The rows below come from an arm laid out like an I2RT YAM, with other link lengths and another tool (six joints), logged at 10 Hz.
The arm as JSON. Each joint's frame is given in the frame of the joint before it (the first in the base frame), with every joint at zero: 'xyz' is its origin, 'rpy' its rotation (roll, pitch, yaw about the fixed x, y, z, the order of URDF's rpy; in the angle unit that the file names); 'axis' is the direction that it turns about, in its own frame. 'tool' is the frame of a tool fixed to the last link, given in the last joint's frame.
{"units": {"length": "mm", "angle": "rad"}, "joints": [
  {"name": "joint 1", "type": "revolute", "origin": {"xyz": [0.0, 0.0, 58.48], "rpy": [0.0, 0.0, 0.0]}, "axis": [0.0, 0.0, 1.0]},
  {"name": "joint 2", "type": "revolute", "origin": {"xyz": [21.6, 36.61, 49.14], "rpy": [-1.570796, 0.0, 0.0]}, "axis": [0.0, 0.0, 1.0]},
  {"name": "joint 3", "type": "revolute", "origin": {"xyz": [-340.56, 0.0, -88.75], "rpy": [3.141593, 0.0, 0.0]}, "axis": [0.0, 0.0, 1.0]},
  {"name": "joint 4", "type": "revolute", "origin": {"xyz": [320.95, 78.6, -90.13], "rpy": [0.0, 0.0, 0.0]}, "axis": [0.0, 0.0, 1.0]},
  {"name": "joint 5", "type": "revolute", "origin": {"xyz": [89.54, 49.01, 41.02], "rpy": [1.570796, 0.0, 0.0]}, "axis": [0.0, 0.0, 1.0]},
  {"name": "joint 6", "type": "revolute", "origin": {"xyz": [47.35, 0.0, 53.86], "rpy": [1.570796, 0.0, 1.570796]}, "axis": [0.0, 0.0, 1.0]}
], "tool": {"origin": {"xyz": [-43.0, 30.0, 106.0], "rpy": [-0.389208, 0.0, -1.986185]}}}
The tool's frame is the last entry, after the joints.
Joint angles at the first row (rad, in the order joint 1, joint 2, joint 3, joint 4, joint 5, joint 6):
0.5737, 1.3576, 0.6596, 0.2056, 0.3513, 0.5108
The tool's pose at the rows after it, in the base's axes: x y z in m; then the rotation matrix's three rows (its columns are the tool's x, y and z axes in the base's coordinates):
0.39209, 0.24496, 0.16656; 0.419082, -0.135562, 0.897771; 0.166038, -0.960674, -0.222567; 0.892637, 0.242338, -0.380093
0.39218, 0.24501, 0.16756; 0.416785, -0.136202, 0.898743; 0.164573, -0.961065, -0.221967; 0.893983, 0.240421, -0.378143
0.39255, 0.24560, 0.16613; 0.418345, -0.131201, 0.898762; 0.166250, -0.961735, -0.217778; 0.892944, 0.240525, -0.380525
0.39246, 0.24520, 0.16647; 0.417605, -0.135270, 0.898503; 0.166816, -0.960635, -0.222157; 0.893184, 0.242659, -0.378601
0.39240, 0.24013, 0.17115; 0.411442, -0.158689, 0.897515; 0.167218, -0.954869, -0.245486; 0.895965, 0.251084, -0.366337
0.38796, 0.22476, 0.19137; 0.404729, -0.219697, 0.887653; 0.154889, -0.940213, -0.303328; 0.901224, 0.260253, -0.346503
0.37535, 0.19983, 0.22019; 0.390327, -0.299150, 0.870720; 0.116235, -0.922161, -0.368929; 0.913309, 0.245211, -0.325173
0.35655, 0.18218, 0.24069; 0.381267, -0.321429, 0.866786; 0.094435, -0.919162, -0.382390; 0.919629, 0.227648, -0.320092
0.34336, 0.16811, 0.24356; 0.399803, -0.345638, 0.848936; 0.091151, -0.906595, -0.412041; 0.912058, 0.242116, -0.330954
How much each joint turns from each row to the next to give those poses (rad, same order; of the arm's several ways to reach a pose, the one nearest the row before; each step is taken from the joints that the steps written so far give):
0.0000, -0.0016, -0.0015, 0.0000, 0.0015, -0.0015
0.0000, -0.0015, 0.0000, 0.0015, 0.0000, 0.0000
-0.0015, 0.0046, 0.0000, 0.0030, -0.0061, -0.0015
0.0015, -0.0015, 0.0000, -0.0015, 0.0061, 0.0000
0.0000, -0.0168, 0.0000, -0.0122, 0.0260, -0.0031
-0.0015, -0.0687, 0.0122, -0.0765, 0.0611, 0.0091
-0.0092, -0.1149, 0.0031, -0.1028, 0.0645, 0.0276
-0.0092, -0.1090, -0.0046, -0.0921, 0.0079, 0.0123
-0.0031, -0.0586, -0.0030, -0.0828, 0.0245, 0.0154

